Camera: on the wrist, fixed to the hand. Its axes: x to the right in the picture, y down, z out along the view.
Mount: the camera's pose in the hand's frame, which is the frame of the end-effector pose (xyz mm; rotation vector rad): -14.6 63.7 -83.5 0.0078 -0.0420 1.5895
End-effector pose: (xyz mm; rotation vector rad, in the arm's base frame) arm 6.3 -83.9 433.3 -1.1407 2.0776 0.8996
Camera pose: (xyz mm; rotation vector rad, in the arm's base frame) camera -57.5 -117.1 511.2 -0.8236 -2.6420 -1.4166
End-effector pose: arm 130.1 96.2 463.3 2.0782 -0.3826 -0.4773
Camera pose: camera 151.8 131.3 561.0 1.1812 -1.7802 0.4493
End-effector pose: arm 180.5 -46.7 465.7 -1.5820 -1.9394 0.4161
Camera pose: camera 283.4 -55.8 489.6 -2.7842 -0.2722 1.0015
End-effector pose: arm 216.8 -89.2 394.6 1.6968 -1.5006 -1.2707
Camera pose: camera 263.8 -105.9 488.2 0.0856 -2.0342 -0.3562
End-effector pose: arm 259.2 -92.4 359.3 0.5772 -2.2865 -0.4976
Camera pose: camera 312.3 -47.2 439.2 -1.2261 -2.0197 0.3054
